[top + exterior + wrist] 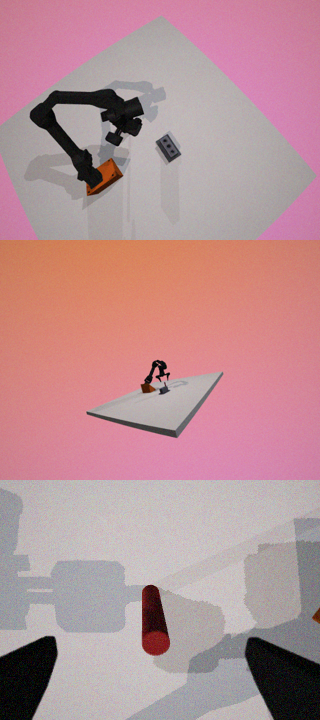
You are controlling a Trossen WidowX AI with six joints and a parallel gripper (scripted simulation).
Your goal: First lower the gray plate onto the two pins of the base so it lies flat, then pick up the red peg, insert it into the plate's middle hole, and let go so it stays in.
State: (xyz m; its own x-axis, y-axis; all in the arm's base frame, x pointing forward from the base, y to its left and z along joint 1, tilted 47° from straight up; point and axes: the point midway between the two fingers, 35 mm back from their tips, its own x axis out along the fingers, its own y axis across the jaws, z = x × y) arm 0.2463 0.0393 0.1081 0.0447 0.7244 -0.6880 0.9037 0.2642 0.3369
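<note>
The red peg lies 5 cm below my gripper tip. Also, from my gripper tip: gray plate (18 cm to the right, 10 cm ahead, 4 cm below).
</note>
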